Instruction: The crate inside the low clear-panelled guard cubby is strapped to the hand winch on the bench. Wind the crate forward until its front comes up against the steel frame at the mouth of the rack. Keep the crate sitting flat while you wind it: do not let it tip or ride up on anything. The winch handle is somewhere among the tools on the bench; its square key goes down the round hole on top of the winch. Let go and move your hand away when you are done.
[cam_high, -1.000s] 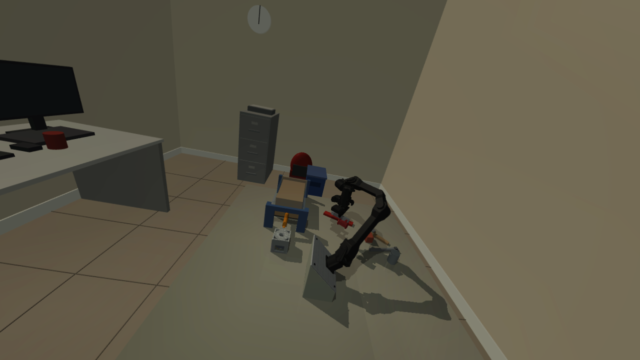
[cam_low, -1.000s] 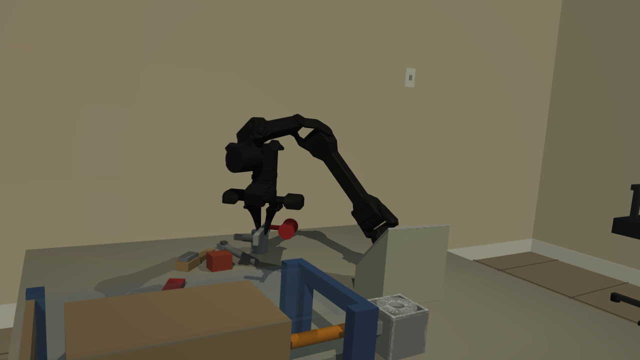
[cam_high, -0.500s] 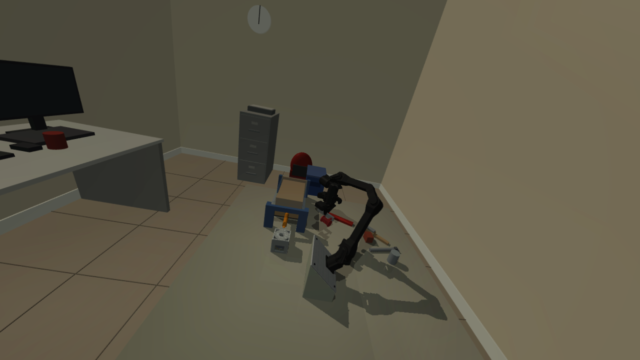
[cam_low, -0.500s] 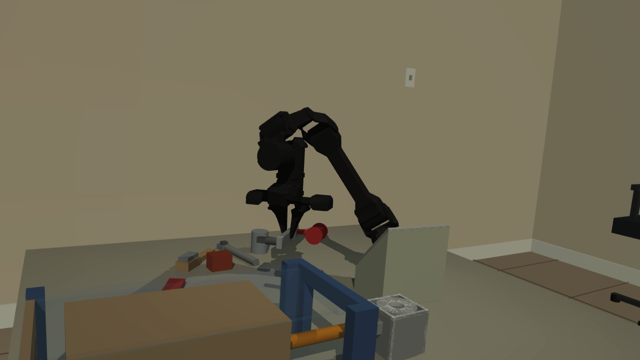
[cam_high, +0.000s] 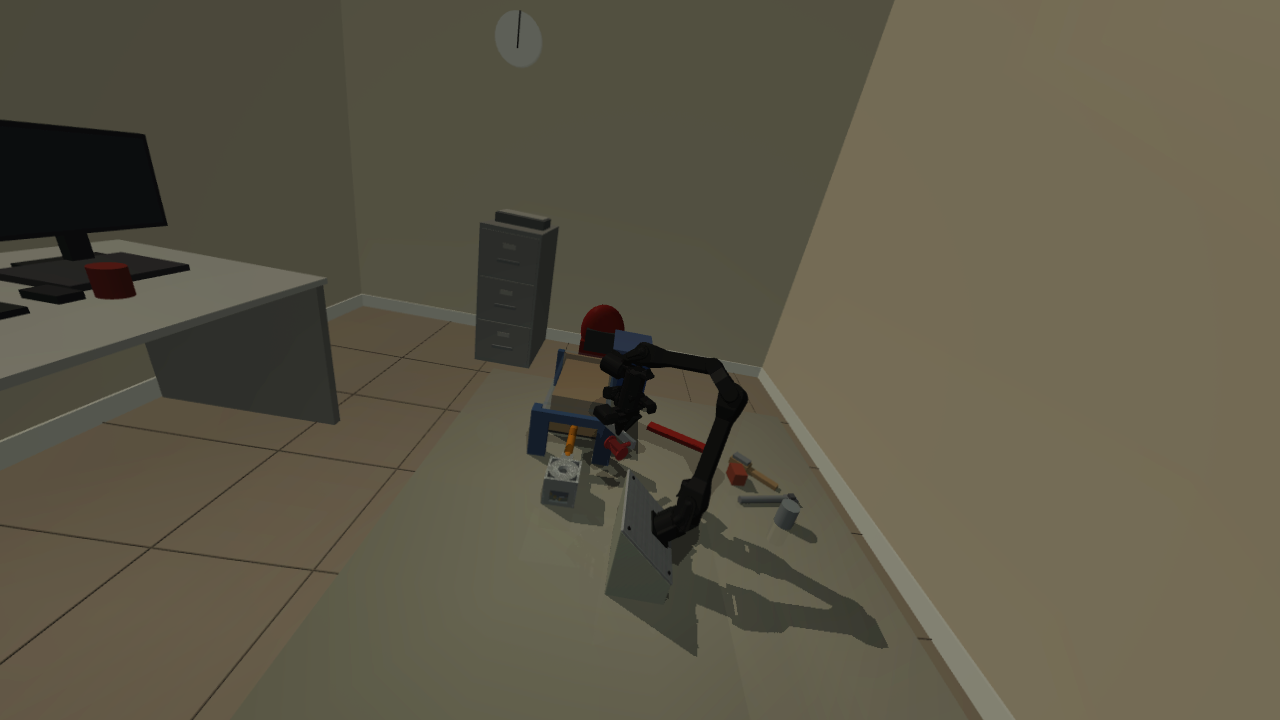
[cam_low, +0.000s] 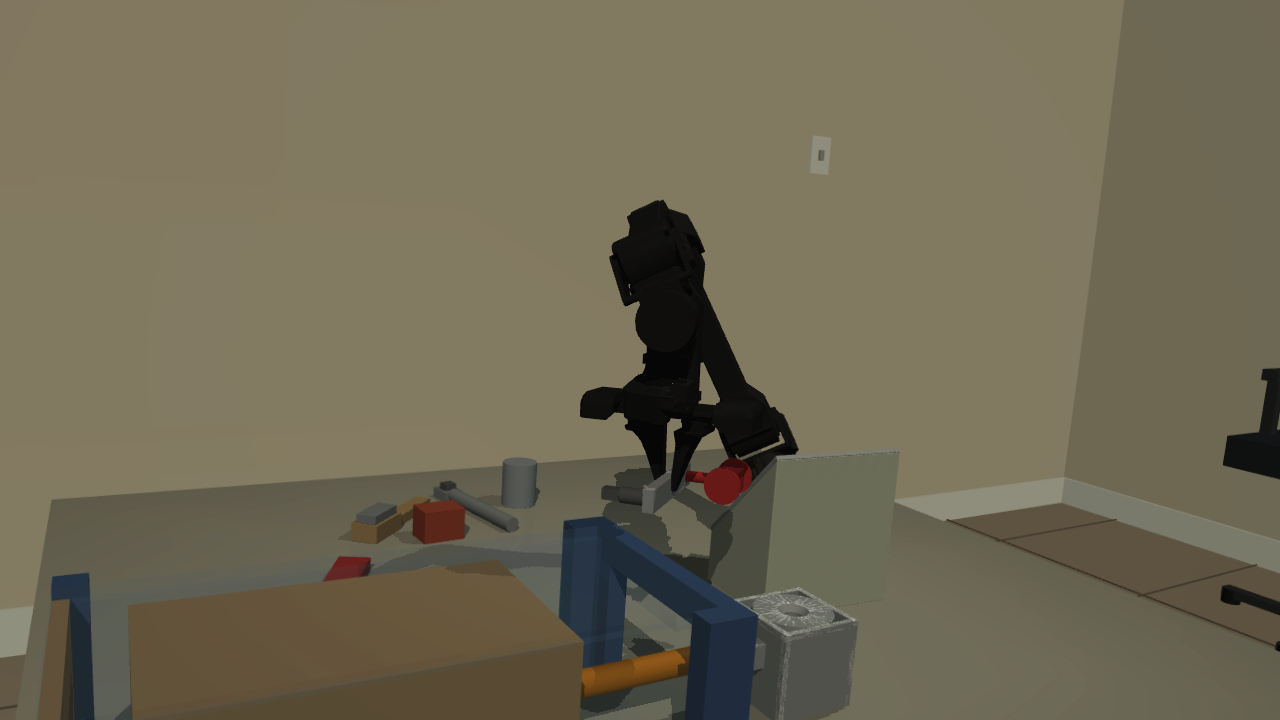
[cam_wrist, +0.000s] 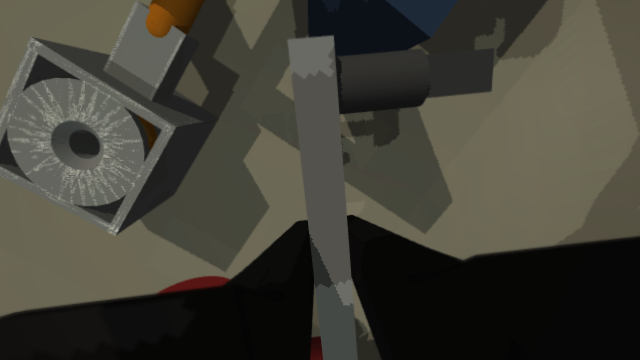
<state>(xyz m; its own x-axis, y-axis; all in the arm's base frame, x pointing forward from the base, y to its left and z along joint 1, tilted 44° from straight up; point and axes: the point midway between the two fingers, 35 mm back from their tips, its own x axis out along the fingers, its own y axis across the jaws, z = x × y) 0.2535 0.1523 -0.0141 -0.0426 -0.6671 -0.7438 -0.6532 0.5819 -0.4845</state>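
Right now the red knob is 60 mm behind my gripper tip and 10 mm above it. From my gripper tip the other things lie so: clear-panelled cubby (330 mm ahead, 140 mm to the left, 60 mm below); then grey winch (150 mm below, 120 mm to the left, 90 mm behind); then winch handle (20 mm behind).
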